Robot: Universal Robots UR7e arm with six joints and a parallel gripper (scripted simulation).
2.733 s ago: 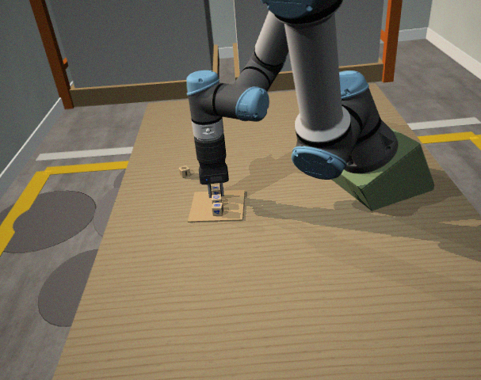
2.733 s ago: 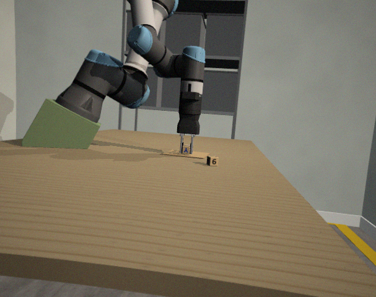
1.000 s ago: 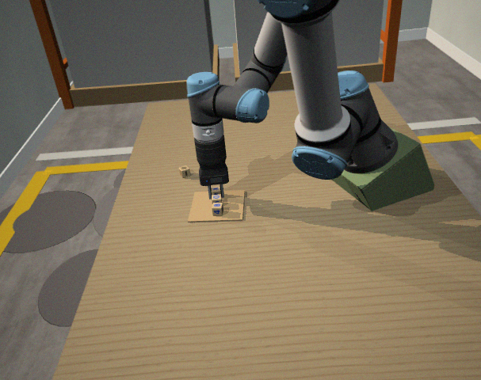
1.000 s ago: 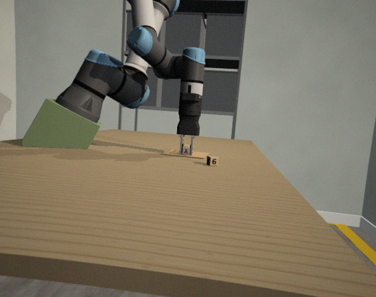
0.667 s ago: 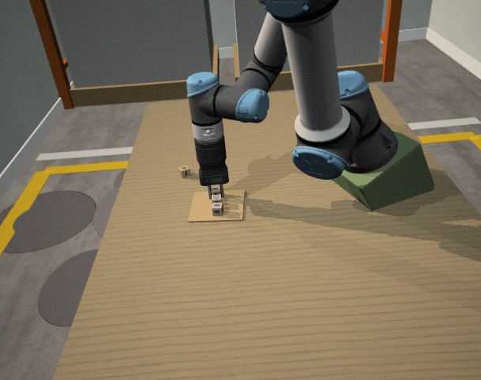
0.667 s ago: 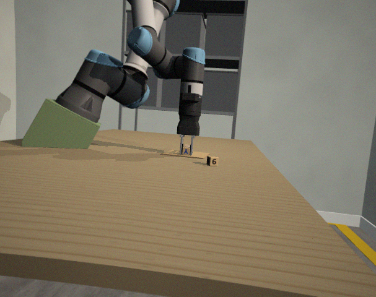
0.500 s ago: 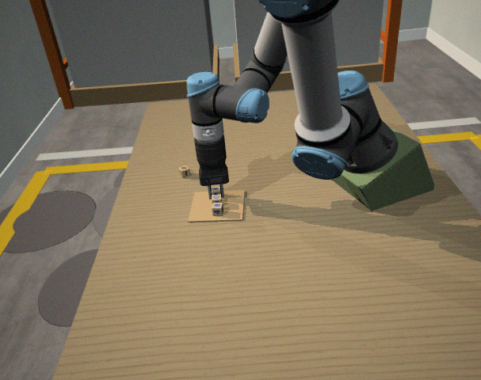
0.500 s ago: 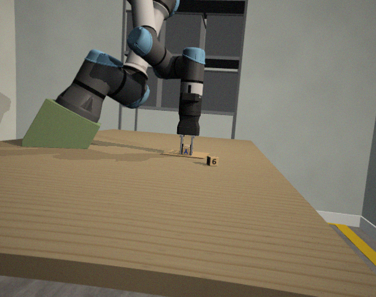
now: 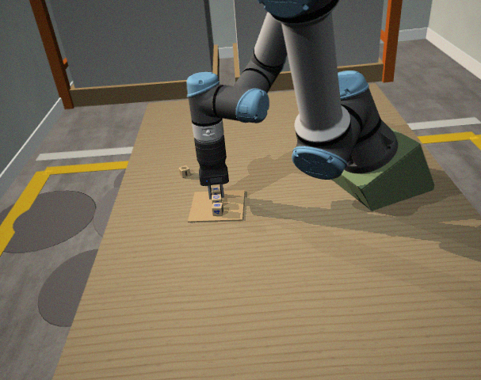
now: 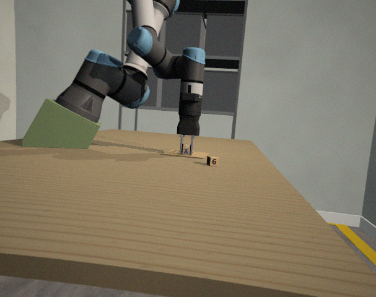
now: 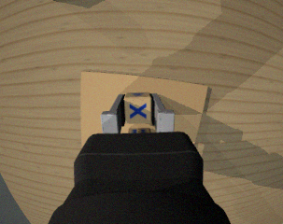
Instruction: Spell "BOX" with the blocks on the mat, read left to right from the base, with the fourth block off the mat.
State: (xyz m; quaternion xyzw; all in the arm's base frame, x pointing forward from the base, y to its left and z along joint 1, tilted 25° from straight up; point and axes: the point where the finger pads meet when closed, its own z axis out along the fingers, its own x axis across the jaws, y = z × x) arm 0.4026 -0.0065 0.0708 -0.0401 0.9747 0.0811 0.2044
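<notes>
My hand is 1 cm above the X block. The rest, counted from my hand: B block 8 cm to the left, 1 cm below, 1 cm behind; then O block 4 cm to the left, 1 cm below; then mat 4 cm to the left, 2 cm below.
</notes>
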